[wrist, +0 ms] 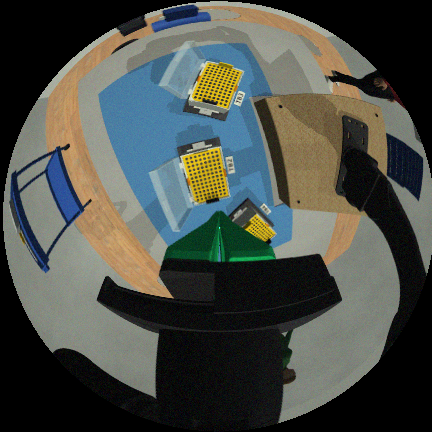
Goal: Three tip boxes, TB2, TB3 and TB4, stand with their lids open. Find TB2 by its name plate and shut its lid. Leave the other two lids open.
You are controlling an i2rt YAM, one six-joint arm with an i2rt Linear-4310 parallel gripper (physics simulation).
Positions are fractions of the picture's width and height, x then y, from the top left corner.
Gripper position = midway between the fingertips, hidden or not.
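Note:
You'd see my gripper (0.51,0.50) here, and along with it there's a clear lid (0.41,0.18) and another clear lid (0.39,0.42).

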